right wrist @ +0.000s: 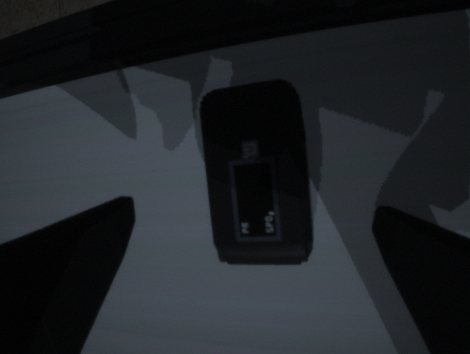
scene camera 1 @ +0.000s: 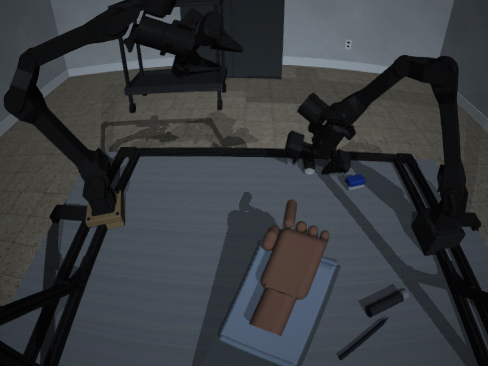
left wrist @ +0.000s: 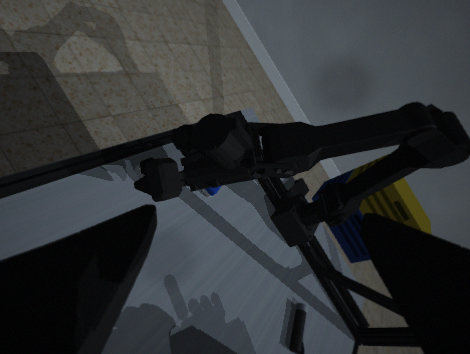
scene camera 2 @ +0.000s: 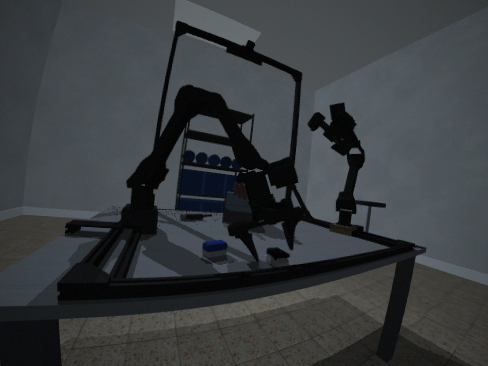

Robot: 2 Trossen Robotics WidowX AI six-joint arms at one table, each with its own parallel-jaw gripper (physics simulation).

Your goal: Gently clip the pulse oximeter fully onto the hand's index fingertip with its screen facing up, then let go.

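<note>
The dark pulse oximeter (right wrist: pixel 257 125) (scene camera 2: pixel 277 253) lies flat on the table near the edge, its screen facing up. My right gripper (right wrist: pixel 256 213) (scene camera 2: pixel 274 254) is open above it, one finger on either side and apart from it in the right wrist view. In scene camera 1 that gripper largely hides the oximeter. The brown hand (scene camera 1: pixel 295 262) lies on a light blue pad (scene camera 1: pixel 320 300), with its index finger (scene camera 1: pixel 290 214) extended toward the far table edge. My left gripper (scene camera 1: pixel 232 59) (left wrist: pixel 259 218) is open and empty, raised high at the upper left of scene camera 1.
A blue and white block (scene camera 1: pixel 355 180) (scene camera 2: pixel 215 247) lies near the oximeter. A dark cylinder (scene camera 1: pixel 385 303) (left wrist: pixel 297 327) and a thin dark pen (scene camera 1: pixel 363 338) lie right of the pad. The black frame rail (scene camera 1: pixel 215 152) runs along the table edge beyond the hand.
</note>
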